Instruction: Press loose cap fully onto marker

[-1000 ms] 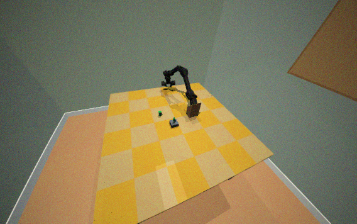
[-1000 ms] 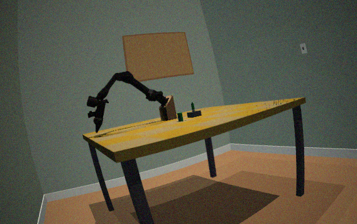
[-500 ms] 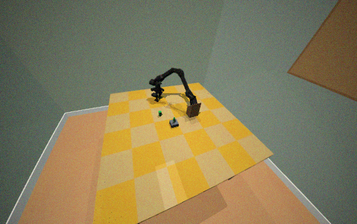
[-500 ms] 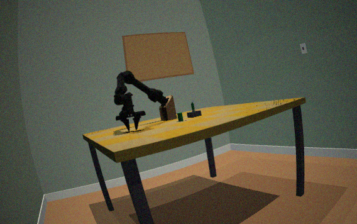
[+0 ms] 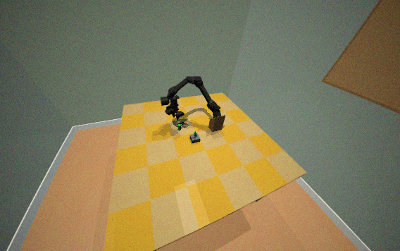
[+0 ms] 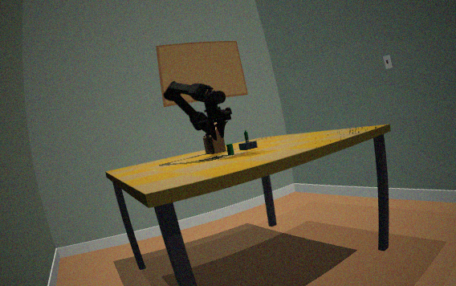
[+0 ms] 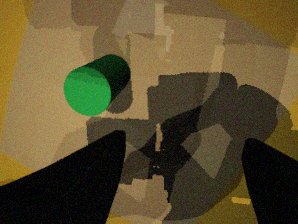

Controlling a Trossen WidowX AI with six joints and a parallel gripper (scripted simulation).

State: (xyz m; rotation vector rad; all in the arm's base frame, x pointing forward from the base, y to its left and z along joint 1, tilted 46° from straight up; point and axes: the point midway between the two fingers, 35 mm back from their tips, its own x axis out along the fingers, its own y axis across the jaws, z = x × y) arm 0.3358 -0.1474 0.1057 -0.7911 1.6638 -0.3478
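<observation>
Right now the green cap is 6 cm to the left of my gripper tip, 6 cm below it and 1 cm behind it. The rest, counted from my gripper tip: holder block 23 cm to the left, 9 cm behind, 7 cm below.
</observation>
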